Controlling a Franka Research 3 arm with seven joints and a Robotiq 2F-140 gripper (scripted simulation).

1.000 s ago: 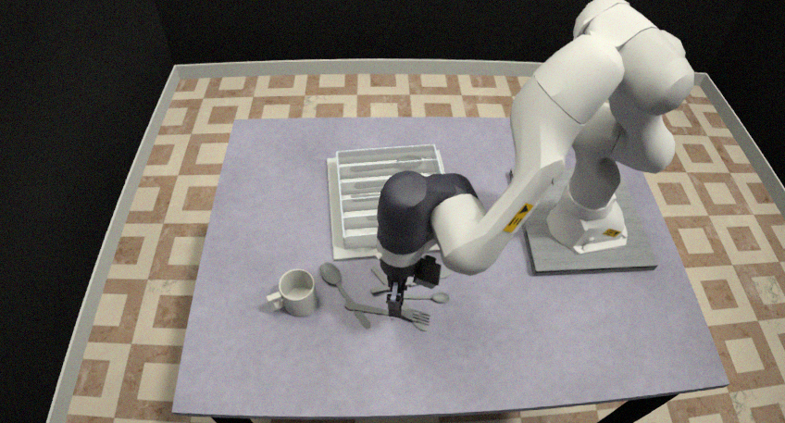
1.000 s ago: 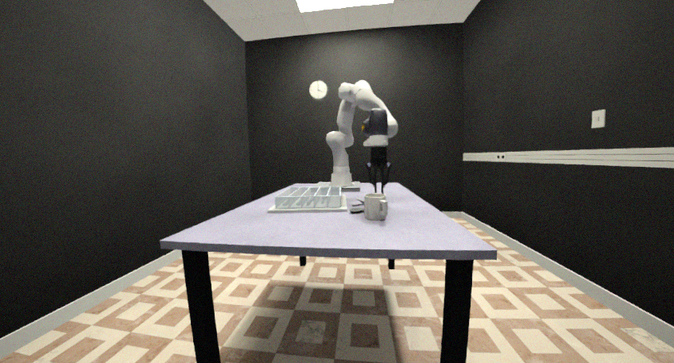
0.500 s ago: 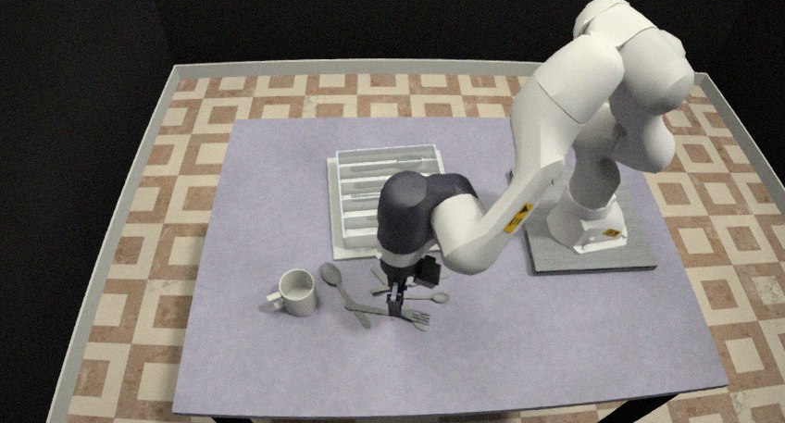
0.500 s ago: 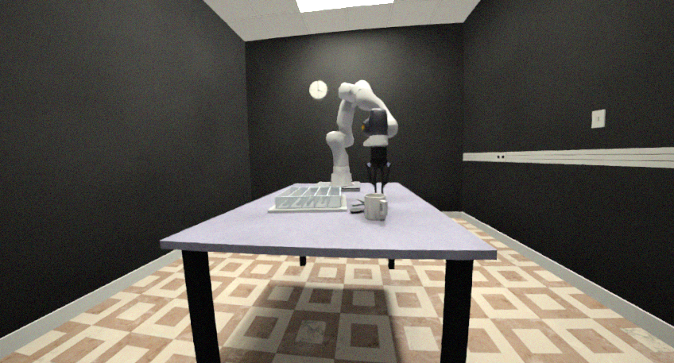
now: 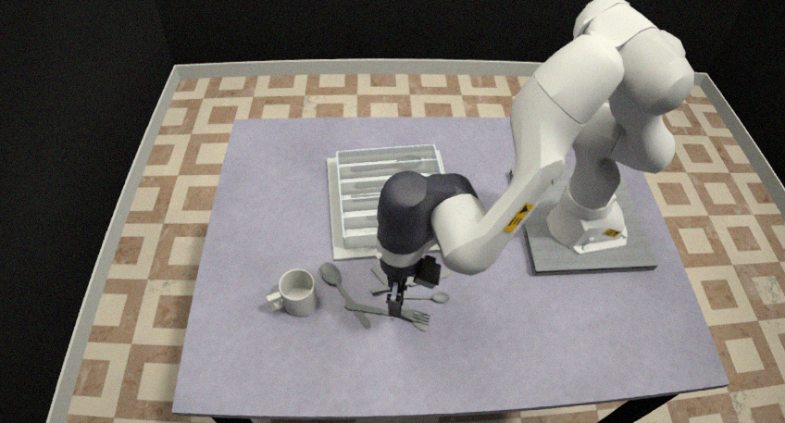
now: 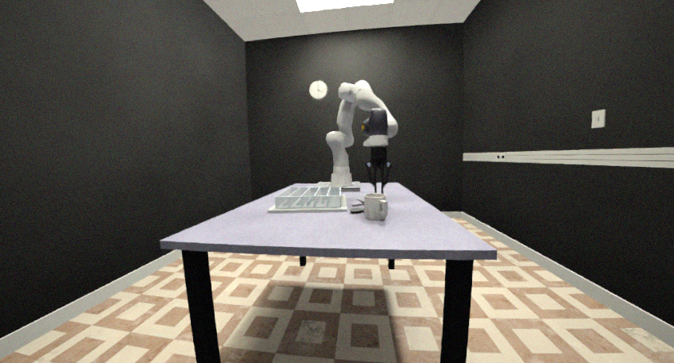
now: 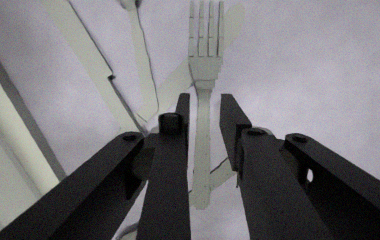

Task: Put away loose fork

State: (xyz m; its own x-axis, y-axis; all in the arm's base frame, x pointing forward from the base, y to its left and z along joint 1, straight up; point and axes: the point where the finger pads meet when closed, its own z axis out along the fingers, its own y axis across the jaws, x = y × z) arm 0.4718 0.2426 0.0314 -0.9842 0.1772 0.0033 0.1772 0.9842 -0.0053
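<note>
My hand is 20 mm past the knife, 80 mm to the left of it and 50 mm above it. From my hand the other things lie so: white mug: 220 mm ahead, 30 mm to the right, 20 mm below; spoon: 10 mm behind, 280 mm to the right, 40 mm below.
</note>
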